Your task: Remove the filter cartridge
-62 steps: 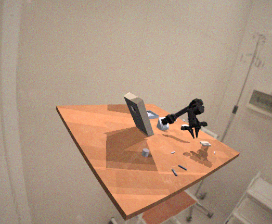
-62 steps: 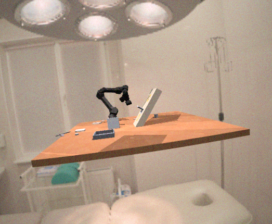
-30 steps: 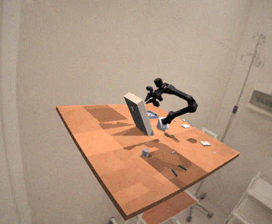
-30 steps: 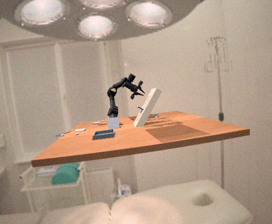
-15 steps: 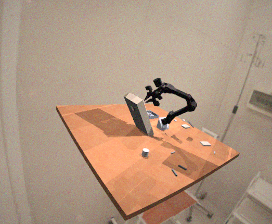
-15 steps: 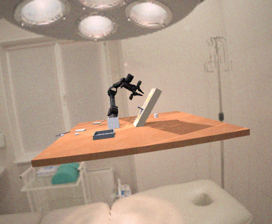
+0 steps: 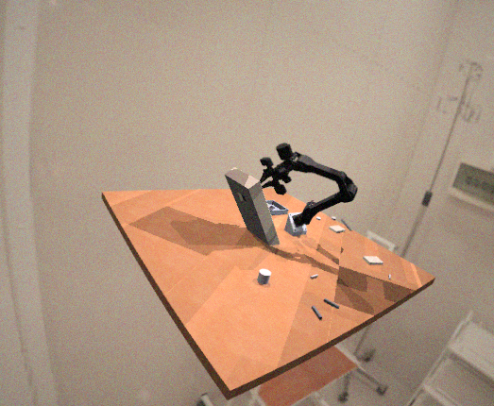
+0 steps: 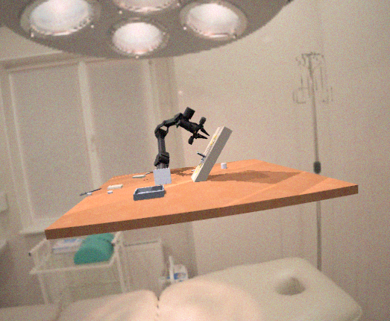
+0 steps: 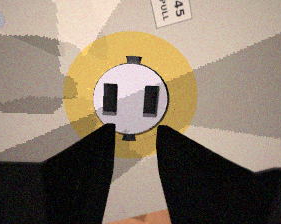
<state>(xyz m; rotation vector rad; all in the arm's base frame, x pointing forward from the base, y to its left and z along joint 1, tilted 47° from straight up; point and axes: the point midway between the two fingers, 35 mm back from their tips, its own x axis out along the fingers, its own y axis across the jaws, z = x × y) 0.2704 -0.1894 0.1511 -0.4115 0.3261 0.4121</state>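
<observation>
Right now my gripper tip is 40 mm short of the round filter cartridge and 30 mm above it. From my gripper tip the other things lie so: service panel 110 mm below; then tray 410 mm behind, 260 mm to the right, 250 mm below.
</observation>
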